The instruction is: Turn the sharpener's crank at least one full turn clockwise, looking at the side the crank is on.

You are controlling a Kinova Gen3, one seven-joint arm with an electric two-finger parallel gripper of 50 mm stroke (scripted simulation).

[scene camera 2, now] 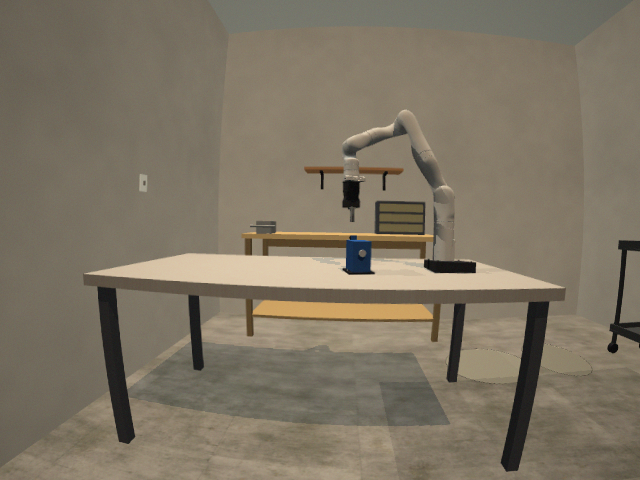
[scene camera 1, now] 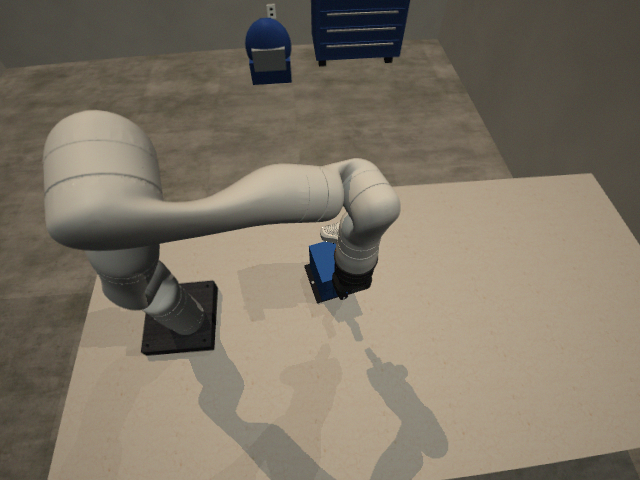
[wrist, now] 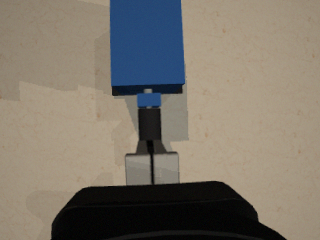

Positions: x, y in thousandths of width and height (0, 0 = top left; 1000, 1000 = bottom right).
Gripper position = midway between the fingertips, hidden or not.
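My gripper (scene camera 1: 540, 597) and a blue sharpener (scene camera 1: 502, 559) are visible. The wrist view gives my gripper (wrist: 470, 648) too, and the sharpener (scene camera 2: 560, 530) appears again.
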